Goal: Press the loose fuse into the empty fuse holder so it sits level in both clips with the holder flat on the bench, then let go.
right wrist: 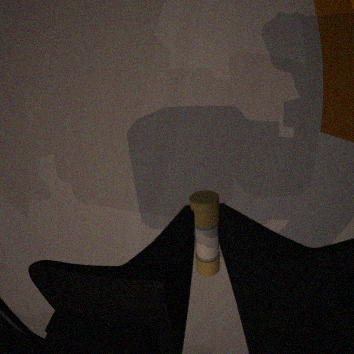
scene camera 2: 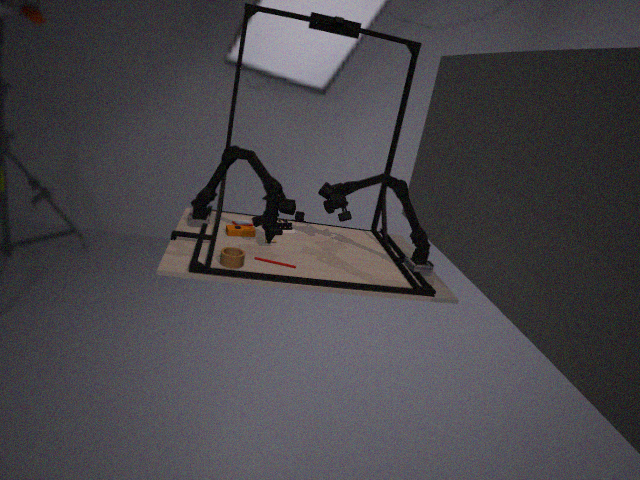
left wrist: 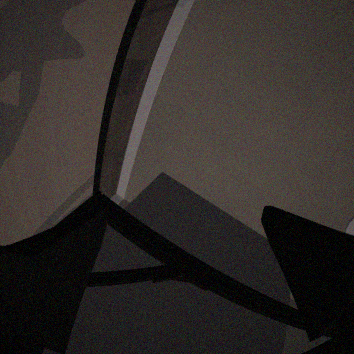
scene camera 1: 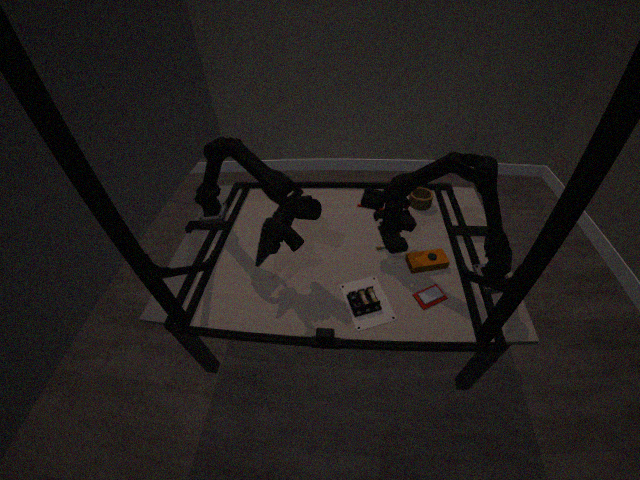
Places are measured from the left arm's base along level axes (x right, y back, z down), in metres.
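Pixels of known places: left gripper, fingertip midpoint: (left wrist: 186, 215) (scene camera 1: 257, 262); right gripper, fingertip midpoint: (right wrist: 203, 211) (scene camera 2: 268, 242) (scene camera 1: 386, 247); left arm's base at its link origin: (scene camera 2: 418, 261) (scene camera 1: 212, 211); right arm's base at its link origin: (scene camera 2: 199, 217) (scene camera 1: 493, 274).
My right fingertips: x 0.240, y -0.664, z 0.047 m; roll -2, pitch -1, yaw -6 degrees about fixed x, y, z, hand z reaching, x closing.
Note:
Ahead of a thing's pixels: the offset from my right fingertips to its top centre. "pt": to the spot under its first point.
The loose fuse, with brass caps and a pale middle, stands out between the fingertips in the right wrist view (right wrist: 207, 242); one brass end shows in scene camera 1 (scene camera 1: 380, 248). My right gripper (right wrist: 203, 211) (scene camera 2: 268, 239) is shut on it, low over the bench. The black fuse holder @[pt dx +0.239, dy +0.122, dz -0.030 m] (scene camera 1: 363, 302) lies on a white plate @[pt dx +0.284, dy +0.075, dz -0.001 m] (scene camera 1: 381, 319) near the front edge in scene camera 1, apart from the right gripper. Two pale fuses show in it; its left part looks empty. My left gripper (left wrist: 186, 215) (scene camera 1: 258, 260) is open and empty, above the bench at the left of scene camera 1.
An orange box with a dark knob @[dx +0.091, dy -0.117, dz -0.033 m] (scene camera 1: 417, 262) (scene camera 2: 240, 230) lies beside the right gripper. A red-bordered card @[dx +0.225, dy -0.088, dz -0.013 m] (scene camera 1: 421, 304) lies near the holder. A tan ring-shaped roll @[dx -0.234, dy -0.195, dz -0.049 m] (scene camera 1: 421, 205) (scene camera 2: 232, 260) and a red rod @[dx -0.216, dy -0.012, dz -0.005 m] (scene camera 2: 275, 262) lie farther back in scene camera 1. A black frame (scene camera 1: 403, 344) edges the bench.

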